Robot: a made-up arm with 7 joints.
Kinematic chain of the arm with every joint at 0, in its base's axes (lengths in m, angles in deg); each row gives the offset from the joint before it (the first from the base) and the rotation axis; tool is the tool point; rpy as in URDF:
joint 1: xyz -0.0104 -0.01 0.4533 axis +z
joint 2: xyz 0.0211 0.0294 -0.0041 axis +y
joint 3: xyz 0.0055 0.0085 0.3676 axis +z
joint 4: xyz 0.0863 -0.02 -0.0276 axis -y
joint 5: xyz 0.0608 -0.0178 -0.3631 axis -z
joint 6: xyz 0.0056 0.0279 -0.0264 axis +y
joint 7: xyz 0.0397 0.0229 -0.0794 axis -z
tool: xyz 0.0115 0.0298 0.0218 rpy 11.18 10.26 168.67
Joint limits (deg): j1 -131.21..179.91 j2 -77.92..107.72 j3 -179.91..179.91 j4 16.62..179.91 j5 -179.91..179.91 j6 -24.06..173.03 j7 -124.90..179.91
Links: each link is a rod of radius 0.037 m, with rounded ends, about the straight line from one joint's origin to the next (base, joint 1, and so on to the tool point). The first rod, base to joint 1, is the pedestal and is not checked.
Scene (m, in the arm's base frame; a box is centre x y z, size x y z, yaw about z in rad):
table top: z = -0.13
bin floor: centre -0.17 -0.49 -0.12 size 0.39 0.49 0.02 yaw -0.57
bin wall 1: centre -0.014 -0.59 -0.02 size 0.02 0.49 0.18 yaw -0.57
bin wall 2: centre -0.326 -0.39 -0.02 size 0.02 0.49 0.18 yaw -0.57
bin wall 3: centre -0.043 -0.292 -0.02 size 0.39 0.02 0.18 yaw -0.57
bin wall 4: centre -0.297 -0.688 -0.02 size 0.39 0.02 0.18 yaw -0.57
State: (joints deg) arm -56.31 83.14 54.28 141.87 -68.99 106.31 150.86
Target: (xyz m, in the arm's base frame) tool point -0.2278 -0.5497 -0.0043
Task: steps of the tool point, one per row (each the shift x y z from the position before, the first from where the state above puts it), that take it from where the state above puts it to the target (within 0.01 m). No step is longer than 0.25 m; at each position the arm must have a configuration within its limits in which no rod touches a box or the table.
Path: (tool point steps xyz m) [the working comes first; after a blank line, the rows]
Joints at the target: -113.93 93.47 10.47 124.98 -69.88 117.32 153.27
Straight joint move there: touches bin wall 1.

1: -0.1615 -0.1109 -0.0395
2: -0.2099 -0.0640 -0.0341
3: -0.2357 0.0083 -0.0179
4: -0.2232 0.0933 0.0046
5: -0.0017 -0.0100 -0.0919
6: 0.0017 0.0100 -0.0894

